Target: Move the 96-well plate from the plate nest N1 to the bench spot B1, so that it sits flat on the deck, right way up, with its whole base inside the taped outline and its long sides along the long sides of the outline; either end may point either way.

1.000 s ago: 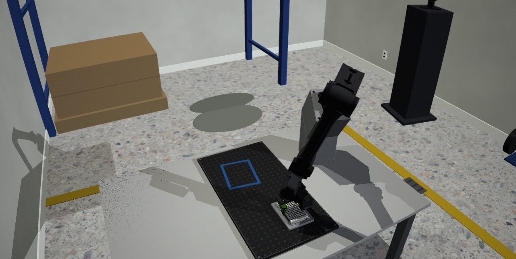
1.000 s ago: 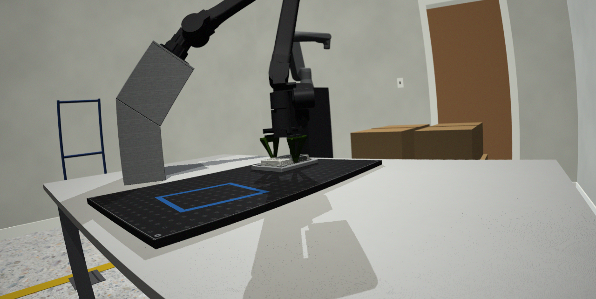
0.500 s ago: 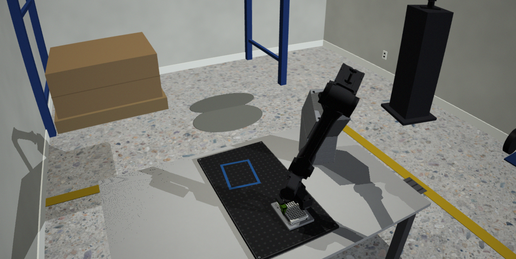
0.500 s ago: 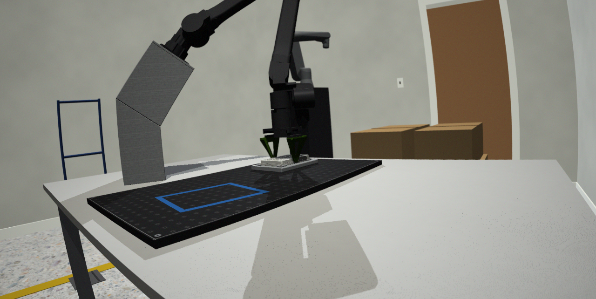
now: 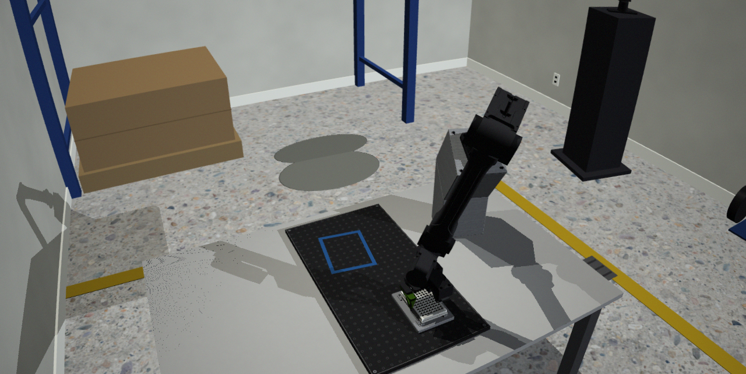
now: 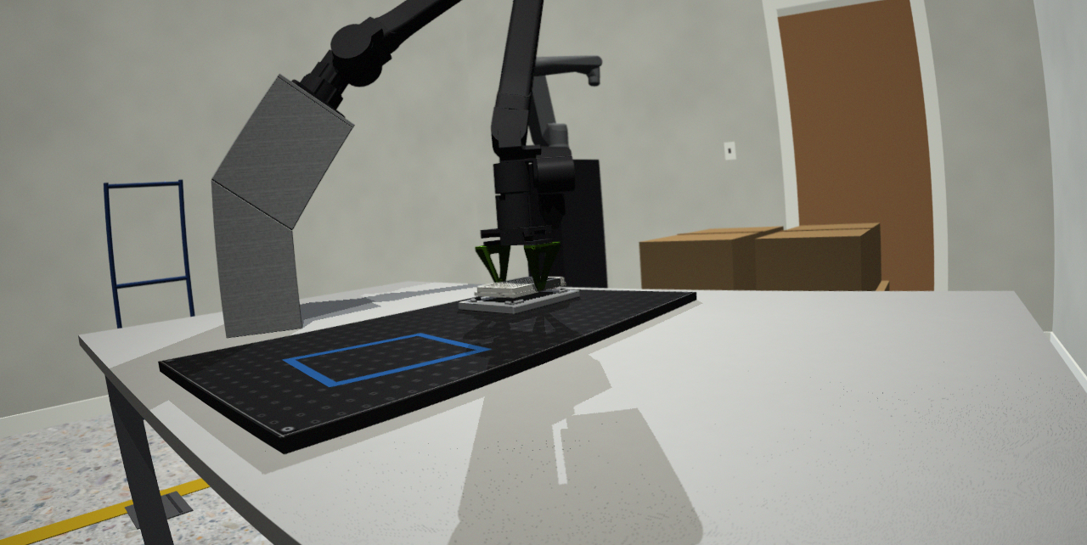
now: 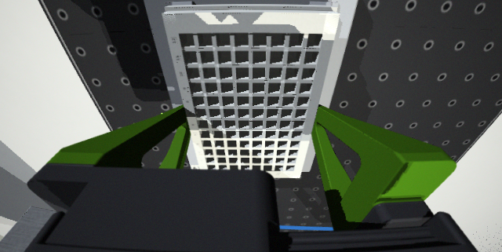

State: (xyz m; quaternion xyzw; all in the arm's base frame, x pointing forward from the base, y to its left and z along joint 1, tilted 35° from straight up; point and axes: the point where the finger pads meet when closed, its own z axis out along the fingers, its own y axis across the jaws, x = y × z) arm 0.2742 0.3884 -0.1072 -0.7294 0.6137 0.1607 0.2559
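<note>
Right now the grey plate nest N1 is 2 cm below my hand. Also, from my hand: white 96-well plate right at my hand.
</note>
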